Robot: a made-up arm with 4 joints.
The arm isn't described. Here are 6 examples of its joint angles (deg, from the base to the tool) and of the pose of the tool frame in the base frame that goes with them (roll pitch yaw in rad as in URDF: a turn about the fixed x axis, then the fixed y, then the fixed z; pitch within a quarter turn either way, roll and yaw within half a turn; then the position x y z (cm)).
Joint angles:
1: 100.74 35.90 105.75 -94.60
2: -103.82 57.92 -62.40 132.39
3: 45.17 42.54 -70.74 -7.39
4: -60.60 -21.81 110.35 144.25
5: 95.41 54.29 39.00 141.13
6: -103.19 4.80 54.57 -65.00
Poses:
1: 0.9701 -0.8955 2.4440 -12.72 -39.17 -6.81
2: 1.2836 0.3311 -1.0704 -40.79 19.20 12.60
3: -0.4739 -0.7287 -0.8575 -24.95 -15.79 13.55
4: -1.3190 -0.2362 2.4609 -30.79 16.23 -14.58
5: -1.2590 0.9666 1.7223 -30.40 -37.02 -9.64
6: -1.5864 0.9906 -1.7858 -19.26 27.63 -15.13
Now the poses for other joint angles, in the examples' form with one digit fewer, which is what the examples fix.
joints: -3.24 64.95 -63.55 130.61
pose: -2.641 0.719 1.224 -33.7 -27.6 18.8
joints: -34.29 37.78 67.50 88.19
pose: 1.773 -0.931 -0.709 -46.5 5.9 22.8
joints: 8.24 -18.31 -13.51 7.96
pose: 2.375 -0.025 1.180 -25.5 1.4 24.6
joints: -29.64 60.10 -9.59 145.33
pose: 1.954 0.706 -1.043 -43.2 -7.4 31.3
